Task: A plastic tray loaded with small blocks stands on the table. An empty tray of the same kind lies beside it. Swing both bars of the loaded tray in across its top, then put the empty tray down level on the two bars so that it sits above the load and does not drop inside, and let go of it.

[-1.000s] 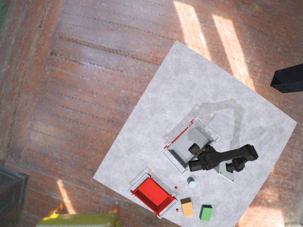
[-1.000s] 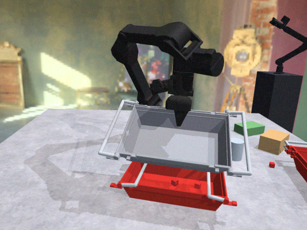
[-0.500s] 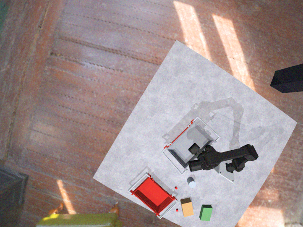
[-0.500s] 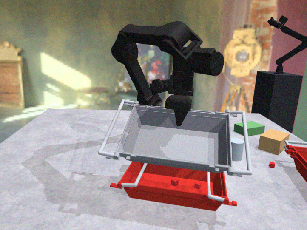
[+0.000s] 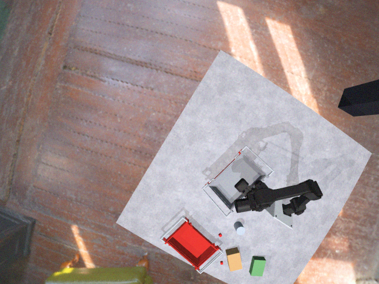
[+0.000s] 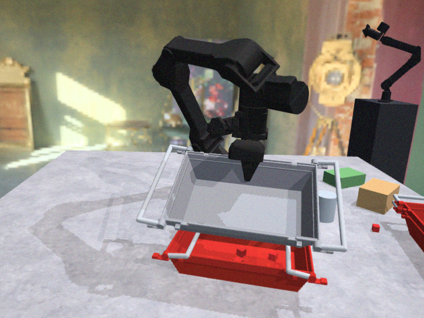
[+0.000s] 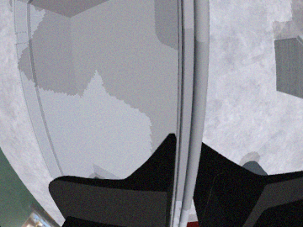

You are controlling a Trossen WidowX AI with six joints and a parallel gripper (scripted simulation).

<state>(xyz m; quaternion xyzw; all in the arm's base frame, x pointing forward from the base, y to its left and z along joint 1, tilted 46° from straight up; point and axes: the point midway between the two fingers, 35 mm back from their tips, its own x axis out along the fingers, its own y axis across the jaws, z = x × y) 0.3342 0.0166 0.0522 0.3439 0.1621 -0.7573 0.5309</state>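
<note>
Right now my gripper tip is 80 mm short of the grey see-through tray and 30 mm to the left of it. The rest, counted from my gripper tip: red cube 360 mm to the left, 160 mm below, 50 mm behind; then grey cylinder 260 mm to the left, 130 mm below, 130 mm behind; then tan block 470 mm to the left, 200 mm behind, 130 mm below.
</note>
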